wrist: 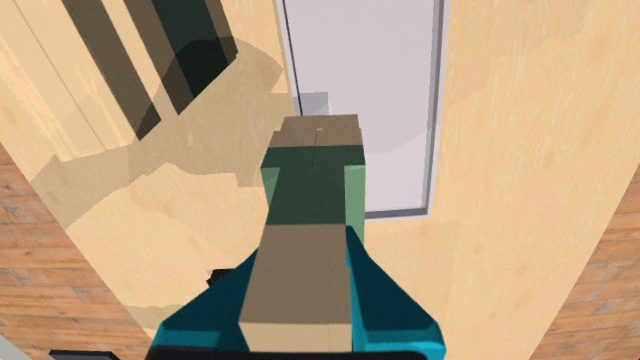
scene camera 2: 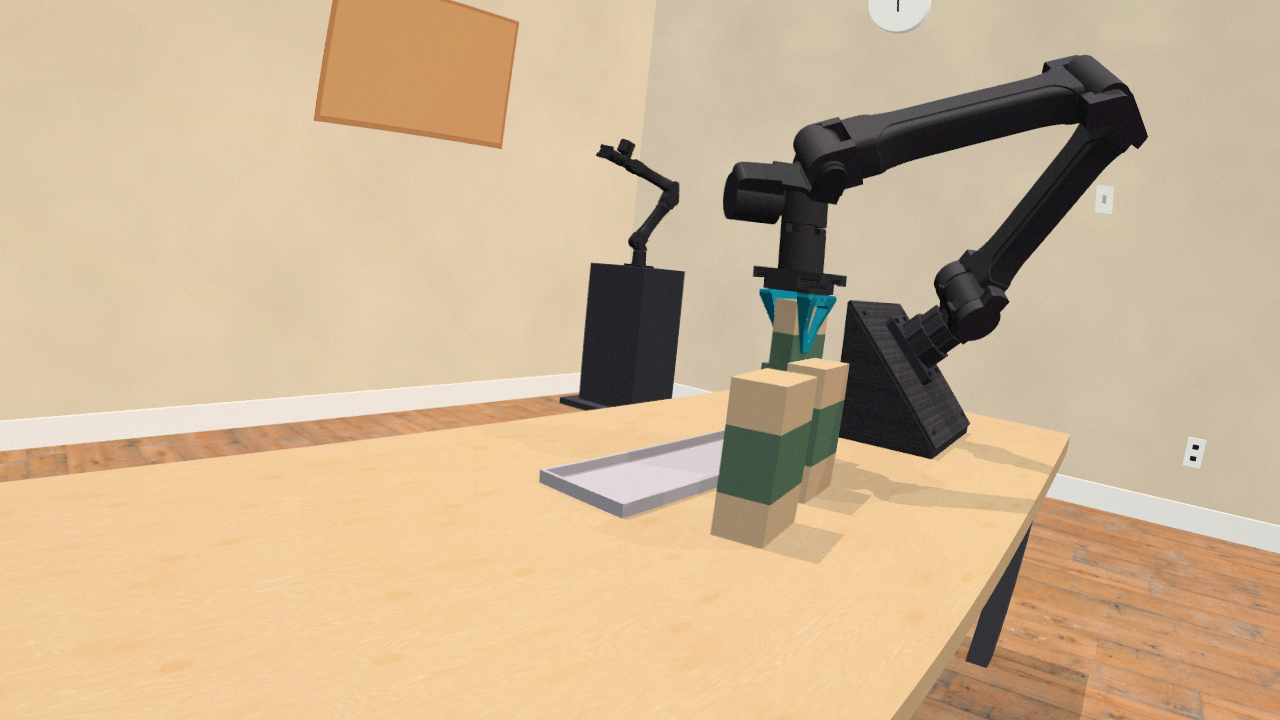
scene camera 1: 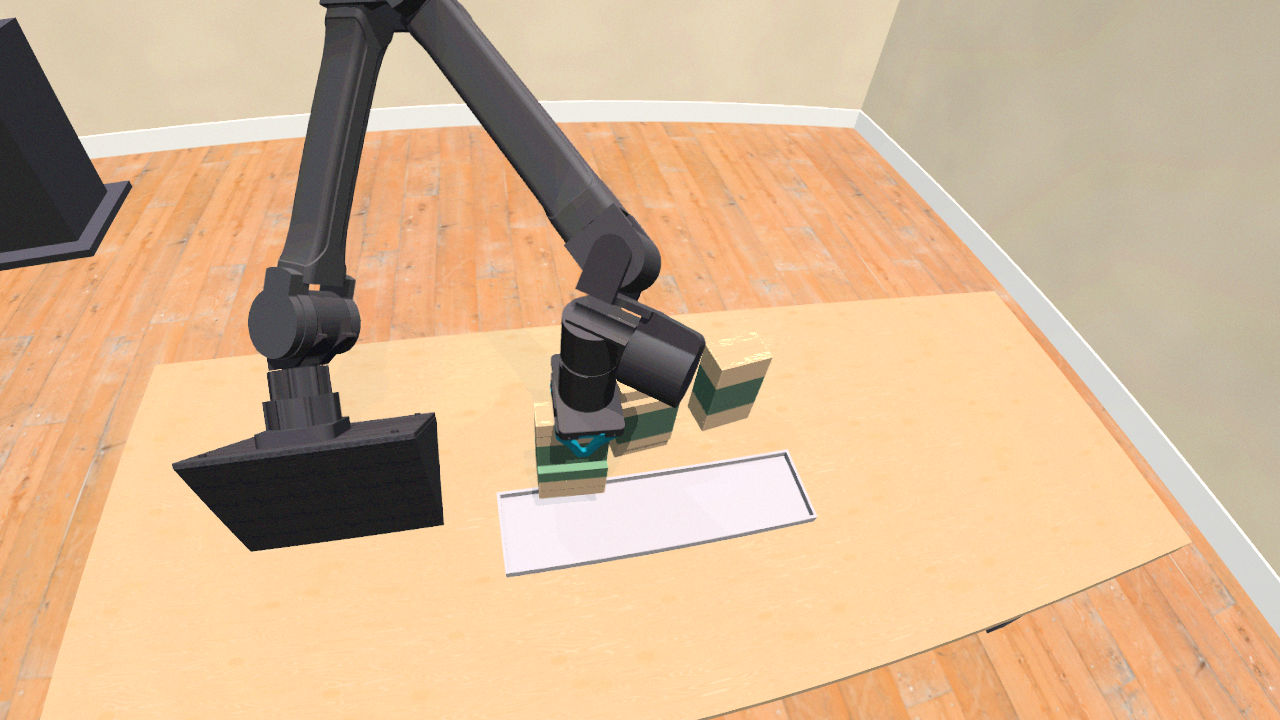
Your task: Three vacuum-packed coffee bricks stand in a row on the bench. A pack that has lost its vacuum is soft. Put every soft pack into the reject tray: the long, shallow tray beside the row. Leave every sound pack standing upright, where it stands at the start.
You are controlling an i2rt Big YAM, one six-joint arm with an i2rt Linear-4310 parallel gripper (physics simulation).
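Pixels of known places: gripper, fingertip midpoint: (wrist: 314,236) (scene camera 2: 793,351) (scene camera 1: 581,443); arm's base, origin of the base link: (scene camera 2: 910,351) (scene camera 1: 307,437).
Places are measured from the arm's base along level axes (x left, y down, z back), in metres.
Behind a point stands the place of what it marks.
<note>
My gripper (scene camera 1: 583,447) @[z -0.312, x -0.074, y -0.003 m] (scene camera 2: 789,338) @[z -0.312, x -0.074, y -0.003 m] (wrist: 314,236) @[z -0.312, x -0.074, y -0.003 m] is shut on the left coffee pack (scene camera 1: 572,486) @[z -0.297, x -0.098, y 0.049 m] (scene camera 2: 783,350) @[z -0.342, x -0.074, y -0.006 m] (wrist: 307,195) @[z -0.341, x -0.077, y -0.008 m]. The pack is upright and raised above the bench, at the left end of the reject tray (scene camera 1: 680,510) @[z -0.440, x -0.124, y 0.129 m] (scene camera 2: 617,477) @[z -0.544, x -0.147, y 0.129 m] (wrist: 400,60) @[z -0.351, x -0.140, y 0.129 m], over its row-side edge. Its upper part is squeezed narrow between the fingers, with wider green ledges below. The middle pack (scene camera 1: 648,425) @[z -0.418, x -0.024, y 0.062 m] (scene camera 2: 825,429) @[z -0.428, x 0.027, y 0.056 m] (wrist: 192,45) @[z -0.399, x -0.025, y 0.053 m] and the right pack (scene camera 1: 732,385) @[z -0.543, x -0.005, y 0.033 m] (scene camera 2: 765,461) @[z -0.593, x 0.040, y 0.055 m] stand upright on the bench. The gripper partly hides the middle pack in scene camera 1.
The arm's black wedge base (scene camera 1: 349,488) @[z -0.047, x -0.070, y 0.012 m] (scene camera 2: 895,394) @[z -0.139, x 0.021, y 0.052 m] stands left of the tray in scene camera 1. The tan bench (scene camera 1: 895,402) @[z -0.868, x -0.031, y 0.132 m] (scene camera 2: 358,582) @[z -0.880, x -0.103, y 0.132 m] (wrist: 525,150) @[z -0.254, x -0.248, y 0.132 m] carries it all. A dark pedestal (scene camera 1: 40,161) (scene camera 2: 631,331) with another arm (scene camera 2: 657,210) stands beyond the bench.
</note>
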